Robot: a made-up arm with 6 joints.
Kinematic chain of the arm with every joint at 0, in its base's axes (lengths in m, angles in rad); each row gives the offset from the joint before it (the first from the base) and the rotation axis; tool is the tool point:
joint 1: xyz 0 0 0.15 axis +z
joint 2: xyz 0 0 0 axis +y
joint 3: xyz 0 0 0.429 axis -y
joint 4: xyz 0 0 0 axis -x
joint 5: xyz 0.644 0 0 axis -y
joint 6: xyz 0 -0.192 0 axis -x
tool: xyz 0 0 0
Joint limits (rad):
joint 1: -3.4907..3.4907
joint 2: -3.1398..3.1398
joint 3: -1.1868..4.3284
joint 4: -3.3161..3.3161
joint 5: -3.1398..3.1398
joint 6: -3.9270..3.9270
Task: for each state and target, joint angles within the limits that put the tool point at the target. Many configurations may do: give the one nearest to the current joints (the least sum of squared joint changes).
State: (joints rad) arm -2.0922 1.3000 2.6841 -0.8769 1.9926 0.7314
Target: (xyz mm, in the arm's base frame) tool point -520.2 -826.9 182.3
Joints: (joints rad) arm -2.0021 2.1342 2.7616 -0.8491 1.9926 0.7314
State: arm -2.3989 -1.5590 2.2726 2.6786 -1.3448 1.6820
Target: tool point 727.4 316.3 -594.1
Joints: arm -2.5151 -2.2185 1.6289 2.6610 -1.3448 1.6820
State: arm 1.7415 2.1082 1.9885 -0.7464 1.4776 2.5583
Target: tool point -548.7 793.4 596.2
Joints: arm 2.3170 1.4410 2.2844 -0.7858 1.4776 2.5583
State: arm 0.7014 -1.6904 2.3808 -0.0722 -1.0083 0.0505
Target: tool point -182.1 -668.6 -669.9
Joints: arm 1.0300 -2.2382 1.9972 -0.2025 -1.0083 0.0505
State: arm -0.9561 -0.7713 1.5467 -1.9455 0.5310 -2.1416
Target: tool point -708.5 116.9 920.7
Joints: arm -0.1226 -1.1204 1.2529 -1.7244 0.5310 -2.1416
